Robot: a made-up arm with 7 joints.
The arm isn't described. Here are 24 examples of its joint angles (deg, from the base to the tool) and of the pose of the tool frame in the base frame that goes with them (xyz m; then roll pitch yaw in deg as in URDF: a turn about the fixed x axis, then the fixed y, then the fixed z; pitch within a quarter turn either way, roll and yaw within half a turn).
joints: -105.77 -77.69 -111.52 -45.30 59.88 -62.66 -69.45
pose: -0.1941 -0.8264 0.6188 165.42 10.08 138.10
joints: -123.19 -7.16 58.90 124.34 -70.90 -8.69 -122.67
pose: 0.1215 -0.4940 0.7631 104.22 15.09 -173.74
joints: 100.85 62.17 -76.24 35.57 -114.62 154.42 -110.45
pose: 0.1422 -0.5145 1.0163 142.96 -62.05 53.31
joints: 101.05 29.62 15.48 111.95 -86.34 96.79 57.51
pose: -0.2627 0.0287 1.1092 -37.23 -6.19 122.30
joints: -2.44 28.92 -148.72 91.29 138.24 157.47 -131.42
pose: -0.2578 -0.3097 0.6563 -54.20 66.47 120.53
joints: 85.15 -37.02 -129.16 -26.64 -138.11 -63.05 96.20
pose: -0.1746 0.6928 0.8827 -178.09 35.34 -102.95
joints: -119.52 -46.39 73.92 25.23 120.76 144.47 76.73
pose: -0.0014 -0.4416 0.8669 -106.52 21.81 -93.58
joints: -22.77 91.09 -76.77 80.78 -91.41 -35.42 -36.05
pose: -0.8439 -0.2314 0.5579 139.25 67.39 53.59
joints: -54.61 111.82 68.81 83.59 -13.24 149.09 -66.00
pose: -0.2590 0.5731 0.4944 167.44 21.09 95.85
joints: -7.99 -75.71 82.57 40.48 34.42 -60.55 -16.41
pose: 0.6515 0.3052 0.6234 53.56 -4.06 -175.32
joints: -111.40 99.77 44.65 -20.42 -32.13 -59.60 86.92
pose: 0.0082 0.9151 0.4349 60.90 -52.25 -81.81
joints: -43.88 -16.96 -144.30 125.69 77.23 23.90 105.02
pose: -0.4241 0.0972 0.5815 -152.76 29.00 -119.53
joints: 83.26 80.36 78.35 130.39 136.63 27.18 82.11
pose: -0.2624 0.1170 0.4438 155.85 23.84 -169.70
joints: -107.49 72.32 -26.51 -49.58 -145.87 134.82 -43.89
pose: 0.4081 0.4759 0.6167 -38.60 -17.75 45.93
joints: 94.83 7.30 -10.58 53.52 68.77 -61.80 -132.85
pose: 0.0343 0.4454 1.0729 -52.37 46.20 -137.03
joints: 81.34 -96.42 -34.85 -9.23 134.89 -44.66 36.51
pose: -0.0450 0.9093 0.3462 118.41 -6.46 -138.18
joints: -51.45 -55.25 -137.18 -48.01 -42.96 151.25 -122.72
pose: 0.4148 -0.2090 0.6135 36.86 63.67 -38.89
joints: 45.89 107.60 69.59 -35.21 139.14 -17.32 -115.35
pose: -0.3644 -0.6590 -0.0265 19.78 29.84 34.30
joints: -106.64 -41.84 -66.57 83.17 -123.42 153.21 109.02
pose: -0.3307 -0.4973 0.7668 -21.89 66.06 -131.10
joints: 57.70 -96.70 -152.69 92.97 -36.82 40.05 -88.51
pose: 0.5541 0.4110 0.9728 -123.12 -55.42 -135.27
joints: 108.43 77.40 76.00 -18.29 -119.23 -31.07 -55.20
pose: 0.6478 -0.6435 0.5613 1.77 -31.11 79.89
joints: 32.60 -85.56 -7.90 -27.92 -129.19 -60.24 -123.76
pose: 0.5015 0.3932 1.0208 -158.35 8.38 -123.63
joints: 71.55 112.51 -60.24 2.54 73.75 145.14 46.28
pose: 0.0685 -0.6028 0.2477 -87.10 71.41 -66.30
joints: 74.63 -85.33 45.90 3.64 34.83 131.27 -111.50
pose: 0.3649 0.6312 0.4451 -27.20 -7.81 36.19
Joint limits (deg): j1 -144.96..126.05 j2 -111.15..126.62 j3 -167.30..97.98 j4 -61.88..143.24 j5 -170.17..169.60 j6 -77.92..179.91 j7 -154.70..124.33
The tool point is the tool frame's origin. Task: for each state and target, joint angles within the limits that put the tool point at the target. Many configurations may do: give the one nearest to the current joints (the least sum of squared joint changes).
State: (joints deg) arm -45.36 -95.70 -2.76 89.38 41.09 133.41 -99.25
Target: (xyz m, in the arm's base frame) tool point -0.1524 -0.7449 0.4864
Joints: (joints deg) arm -74.08 -80.76 -21.46 57.87 18.53 102.43 -101.44
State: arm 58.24 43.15 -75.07 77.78 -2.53 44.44 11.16
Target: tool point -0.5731 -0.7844 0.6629
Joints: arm 37.34 77.10 -82.80 35.50 -25.10 25.45 30.15
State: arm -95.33 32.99 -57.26 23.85 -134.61 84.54 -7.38
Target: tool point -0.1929 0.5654 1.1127
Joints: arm -83.45 67.46 -66.61 27.72 -137.92 91.23 -8.05
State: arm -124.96 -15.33 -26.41 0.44 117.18 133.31 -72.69
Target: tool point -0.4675 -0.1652 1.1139
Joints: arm -135.72 -25.54 -31.98 -0.30 113.78 116.82 -73.61
